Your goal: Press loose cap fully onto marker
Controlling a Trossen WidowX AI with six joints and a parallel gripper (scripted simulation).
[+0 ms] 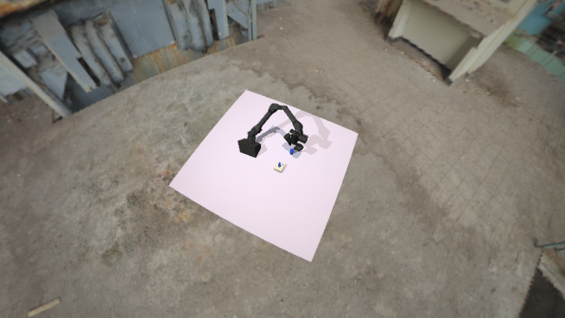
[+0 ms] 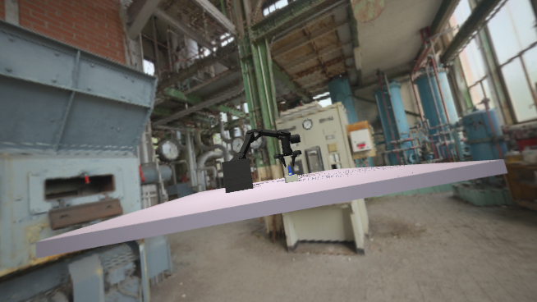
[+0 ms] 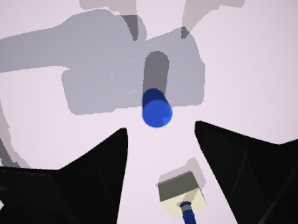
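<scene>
My gripper tip is 60 mm above the blue cap. Round my gripper tip: holder block: 50 mm behind, 180 mm to the right, 70 mm below.
</scene>
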